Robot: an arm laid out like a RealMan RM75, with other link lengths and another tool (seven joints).
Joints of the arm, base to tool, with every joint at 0 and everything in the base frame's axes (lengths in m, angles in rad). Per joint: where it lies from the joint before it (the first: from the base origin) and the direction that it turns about. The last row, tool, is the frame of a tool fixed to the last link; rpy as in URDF.
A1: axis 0 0 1 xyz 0 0 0.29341
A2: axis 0 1 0 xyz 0 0 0
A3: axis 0 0 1 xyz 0 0 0.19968
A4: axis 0 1 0 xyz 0 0 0
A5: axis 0 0 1 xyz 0 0 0.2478
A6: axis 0 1 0 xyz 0 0 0
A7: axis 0 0 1 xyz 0 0 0.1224
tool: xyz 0.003 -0.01 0.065 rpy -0.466 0 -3.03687
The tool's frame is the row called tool.
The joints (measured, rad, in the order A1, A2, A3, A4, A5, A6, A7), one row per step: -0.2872 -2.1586 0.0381 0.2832 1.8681 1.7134 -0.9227; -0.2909 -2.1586 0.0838 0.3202 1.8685 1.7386 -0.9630; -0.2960 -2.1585 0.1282 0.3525 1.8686 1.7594 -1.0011; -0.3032 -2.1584 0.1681 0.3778 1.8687 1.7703 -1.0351; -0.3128 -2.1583 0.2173 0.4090 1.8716 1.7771 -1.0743; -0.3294 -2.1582 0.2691 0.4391 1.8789 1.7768 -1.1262; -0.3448 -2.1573 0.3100 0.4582 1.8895 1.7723 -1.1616; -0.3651 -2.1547 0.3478 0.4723 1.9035 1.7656 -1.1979; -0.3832 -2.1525 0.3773 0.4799 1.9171 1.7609 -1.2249; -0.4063 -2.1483 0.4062 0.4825 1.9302 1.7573 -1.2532; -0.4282 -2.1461 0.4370 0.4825 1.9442 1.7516 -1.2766; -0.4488 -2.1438 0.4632 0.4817 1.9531 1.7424 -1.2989
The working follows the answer.
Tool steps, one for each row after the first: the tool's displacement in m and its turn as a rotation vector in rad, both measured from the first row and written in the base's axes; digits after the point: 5 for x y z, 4 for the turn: 0.00574 0.00006 0.00170 -0.0420 0.0031 -0.0424; 0.01177 0.00067 0.00235 -0.0851 0.0054 -0.0815; 0.01722 0.00237 0.00168 -0.1265 0.0080 -0.1117; 0.02338 0.00495 0.00000 -0.1793 0.0179 -0.1444; 0.03091 0.00947 -0.00351 -0.2457 0.0247 -0.1741; 0.03699 0.01315 -0.00783 -0.3003 0.0363 -0.1965; 0.04361 0.01758 -0.01266 -0.3566 0.0486 -0.2180; 0.04944 0.02072 -0.01737 -0.4032 0.0592 -0.2366; 0.05647 0.02444 -0.02212 -0.4510 0.0682 -0.2580; 0.06334 0.02706 -0.02843 -0.4993 0.0801 -0.2784; 0.06912 0.03027 -0.03350 -0.5381 0.0907 -0.2916
Tool pose at each row, in the base's axes (x y z in m, rotation vector in rad; rounded; the steps above come from the unrounded poses): -0.29889 0.27727 0.06439 -0.8865 1.6344 1.4216; -0.29315 0.27734 0.06608 -0.8688 1.6812 1.3648; -0.28711 0.27795 0.06674 -0.8545 1.7264 1.3082; -0.28167 0.27964 0.06607 -0.8470 1.7675 1.2584; -0.27550 0.28222 0.06438 -0.8385 1.8228 1.2020; -0.26798 0.28675 0.06088 -0.8411 1.8845 1.1338; -0.26190 0.29042 0.05656 -0.8408 1.9387 1.0814; -0.25528 0.29485 0.05172 -0.8413 1.9935 1.0273; -0.24944 0.29800 0.04702 -0.8401 2.0385 0.9812; -0.24242 0.30172 0.04227 -0.8372 2.0826 0.9303; -0.23555 0.30434 0.03596 -0.8332 2.1283 0.8803; -0.22977 0.30755 0.03088 -0.8321 2.1652 0.8423

